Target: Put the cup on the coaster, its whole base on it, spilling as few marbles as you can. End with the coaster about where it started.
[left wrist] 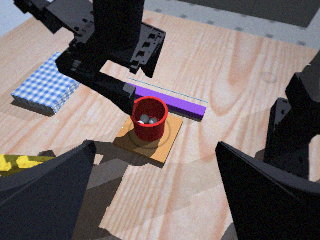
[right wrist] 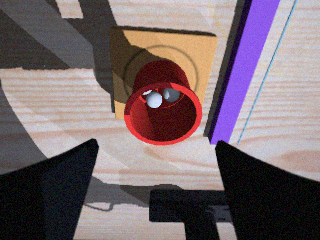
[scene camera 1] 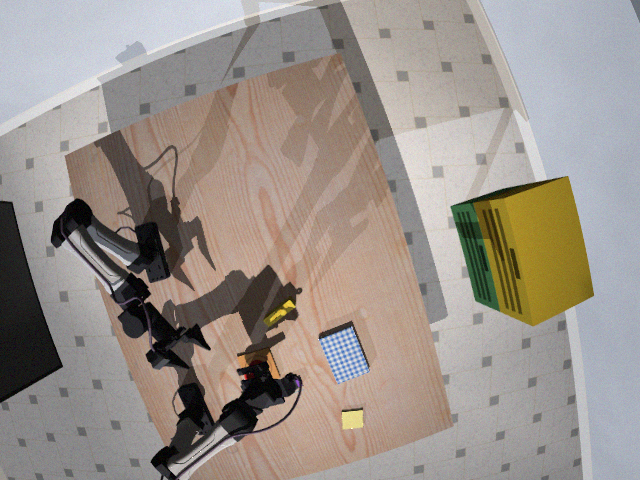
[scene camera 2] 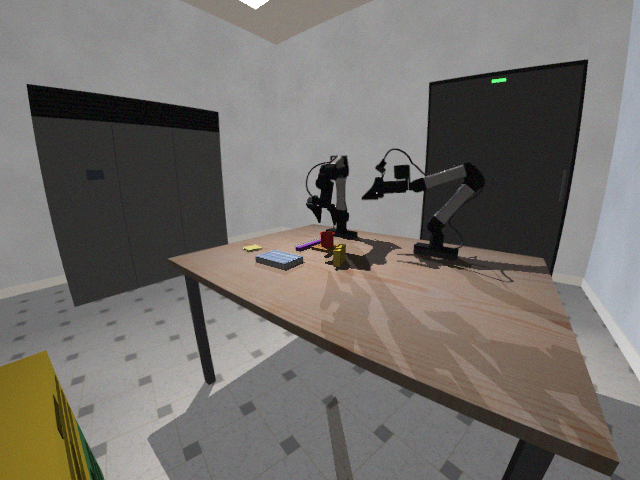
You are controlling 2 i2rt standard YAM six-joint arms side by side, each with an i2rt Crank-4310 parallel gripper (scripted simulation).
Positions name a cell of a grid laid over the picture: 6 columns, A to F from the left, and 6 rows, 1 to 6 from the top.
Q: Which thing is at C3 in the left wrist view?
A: A red cup.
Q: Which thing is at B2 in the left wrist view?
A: The right gripper.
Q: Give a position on a red cup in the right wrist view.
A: At D4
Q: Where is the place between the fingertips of the right gripper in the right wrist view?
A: At C4
